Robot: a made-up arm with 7 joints.
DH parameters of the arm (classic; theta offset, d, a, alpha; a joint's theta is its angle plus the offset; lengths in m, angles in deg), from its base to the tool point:
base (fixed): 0 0 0 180
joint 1: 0 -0.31 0 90
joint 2: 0 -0.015 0 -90
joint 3: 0 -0.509 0 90
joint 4: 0 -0.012 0 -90
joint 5: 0 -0.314 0 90
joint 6: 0 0 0 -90
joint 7: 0 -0.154 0 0
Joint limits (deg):
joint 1: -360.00..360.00
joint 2: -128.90..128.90
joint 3: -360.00..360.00
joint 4: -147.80..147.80
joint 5: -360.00..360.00
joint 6: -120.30..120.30
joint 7: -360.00..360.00
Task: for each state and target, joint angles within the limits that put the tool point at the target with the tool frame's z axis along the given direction. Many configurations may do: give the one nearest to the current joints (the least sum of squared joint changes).
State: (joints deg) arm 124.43 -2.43 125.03 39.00 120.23 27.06 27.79
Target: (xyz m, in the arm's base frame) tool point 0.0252 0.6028 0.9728 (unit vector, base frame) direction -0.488 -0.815 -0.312
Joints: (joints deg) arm 104.99 -26.50 125.54 39.84 113.11 49.89 27.79
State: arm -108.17 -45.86 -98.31 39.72 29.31 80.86 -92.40
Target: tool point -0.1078 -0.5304 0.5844 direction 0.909 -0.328 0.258
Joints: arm -121.65 -51.17 -106.84 74.04 26.91 74.27 -92.40
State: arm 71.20 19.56 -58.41 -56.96 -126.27 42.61 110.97
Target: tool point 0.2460 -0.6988 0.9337 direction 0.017 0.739 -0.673
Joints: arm 60.74 49.48 -93.36 -10.05 -149.43 13.65 110.97
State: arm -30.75 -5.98 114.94 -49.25 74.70 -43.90 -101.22
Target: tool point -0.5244 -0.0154 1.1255 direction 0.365 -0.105 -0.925
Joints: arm -7.59 -34.80 104.76 -8.05 69.59 -12.04 -101.22
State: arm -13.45 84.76 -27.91 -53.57 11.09 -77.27 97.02
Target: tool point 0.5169 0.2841 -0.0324 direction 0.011 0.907 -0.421
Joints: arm -56.03 128.36 -62.68 -38.27 -23.14 -115.98 97.02
